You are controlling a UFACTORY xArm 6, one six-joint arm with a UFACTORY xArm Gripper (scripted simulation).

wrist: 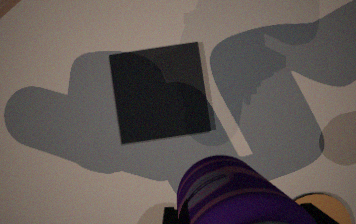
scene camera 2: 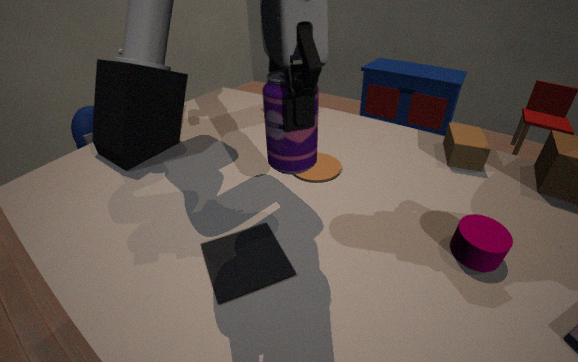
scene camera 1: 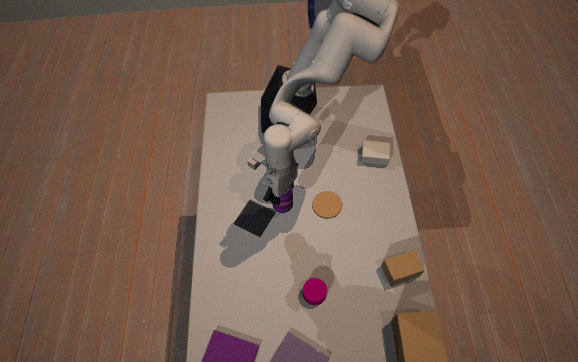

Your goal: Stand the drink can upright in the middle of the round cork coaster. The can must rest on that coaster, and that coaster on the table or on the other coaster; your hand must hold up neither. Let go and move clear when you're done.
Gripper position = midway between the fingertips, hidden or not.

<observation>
In view: the gripper (scene camera 2: 290, 116), a round cork coaster (scene camera 2: 327, 167) and a black square coaster (scene camera 2: 238, 264).
The black square coaster is seen too in the wrist view (wrist: 159, 92) and in scene camera 1 (scene camera 1: 254, 218). The gripper also shows in scene camera 1 (scene camera 1: 282, 194).
</observation>
